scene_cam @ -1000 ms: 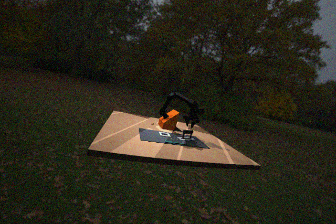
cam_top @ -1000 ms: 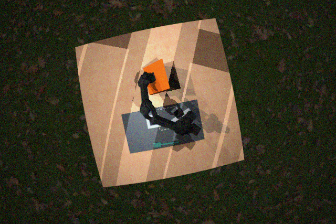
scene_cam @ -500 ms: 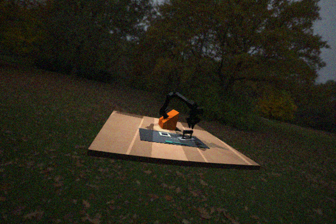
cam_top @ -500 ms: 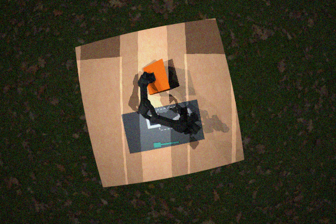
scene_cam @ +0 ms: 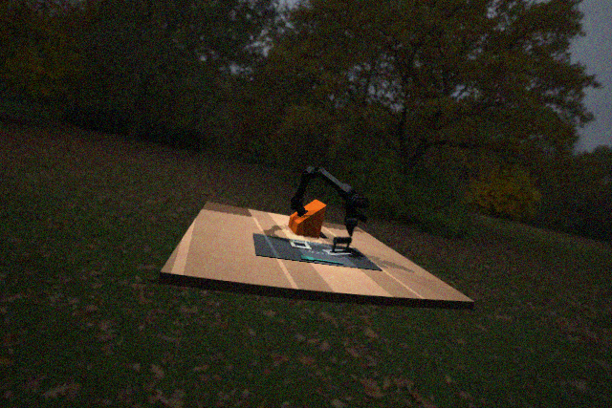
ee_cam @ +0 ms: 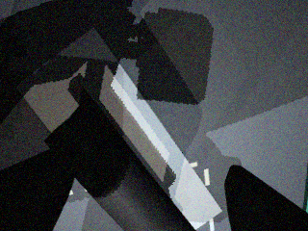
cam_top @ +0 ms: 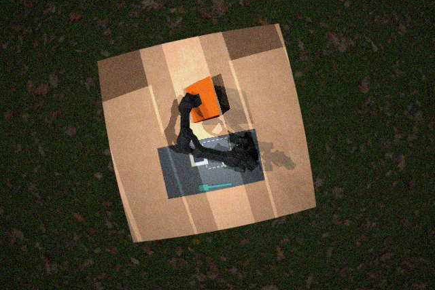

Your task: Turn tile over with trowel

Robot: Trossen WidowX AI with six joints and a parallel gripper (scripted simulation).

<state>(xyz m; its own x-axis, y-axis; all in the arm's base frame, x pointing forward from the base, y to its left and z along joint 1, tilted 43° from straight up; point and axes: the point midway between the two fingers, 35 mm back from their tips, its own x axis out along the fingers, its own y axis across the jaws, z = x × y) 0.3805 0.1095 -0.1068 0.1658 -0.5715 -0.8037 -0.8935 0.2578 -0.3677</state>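
Now: gripper tip 26 cm to the left of the white tile, 10 cm above it and 6 cm past it. The rest, counted from my gripper tip: teal trowel (24 cm to the right, 15 cm ahead, 10 cm below); then dark grey mat (20 cm to the right, 12 cm below, 1 cm ahead).
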